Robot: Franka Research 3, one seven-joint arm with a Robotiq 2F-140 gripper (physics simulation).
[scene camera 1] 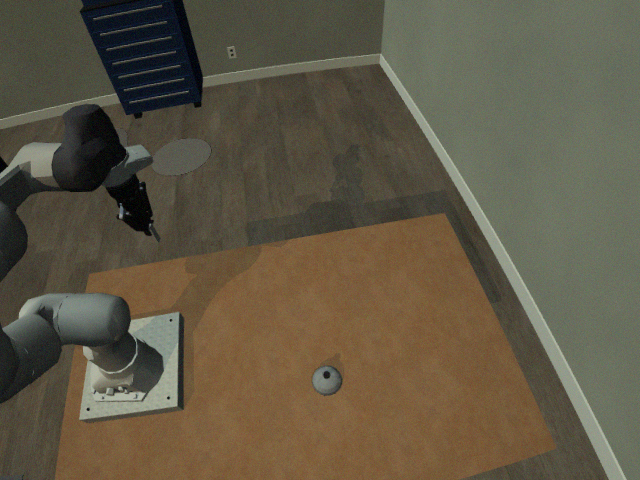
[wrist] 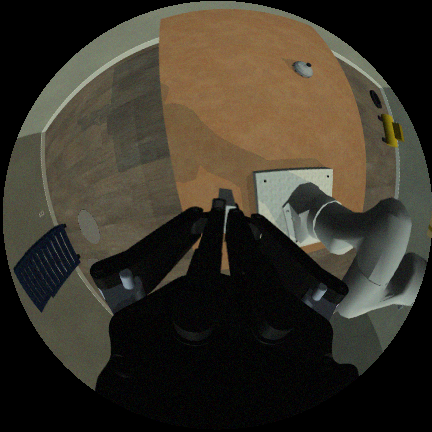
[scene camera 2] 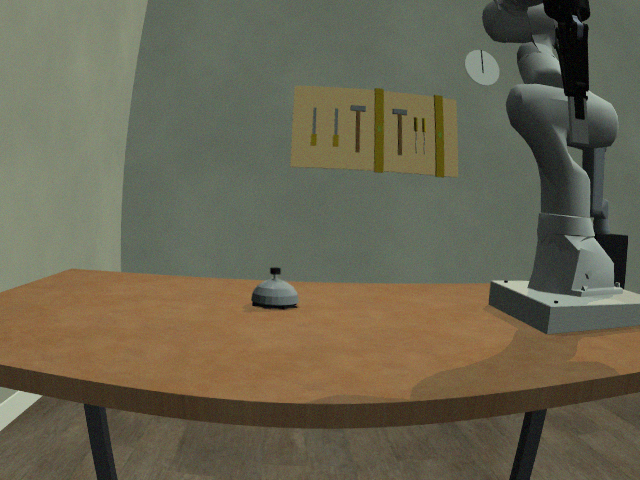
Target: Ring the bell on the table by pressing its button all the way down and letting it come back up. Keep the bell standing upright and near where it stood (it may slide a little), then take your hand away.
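A grey dome-shaped bell (scene camera 1: pixel 326 382) (scene camera 2: pixel 275 294) (wrist: pixel 302 69) stands upright on the orange-brown table (scene camera 1: pixel 392 310) (scene camera 2: pixel 155 351) (wrist: pixel 225 65). Its black button (scene camera 1: pixel 326 374) (scene camera 2: pixel 275 270) (wrist: pixel 308 65) sits on a short stem on top, raised above the dome. My gripper (scene camera 1: pixel 156 233) (scene camera 2: pixel 578 135) (wrist: pixel 223 198) is shut with its fingertips together and nothing between them. It is high above the table, near the robot's base side, well away from the bell and not touching it.
The arm's pale base plate (scene camera 1: pixel 173 356) (scene camera 2: pixel 522 304) (wrist: pixel 295 175) is bolted on the table at the gripper's side. A blue drawer cabinet (scene camera 1: pixel 147 56) (wrist: pixel 47 265) stands by the wall beyond the table. A tool board (scene camera 2: pixel 336 160) hangs on the wall.
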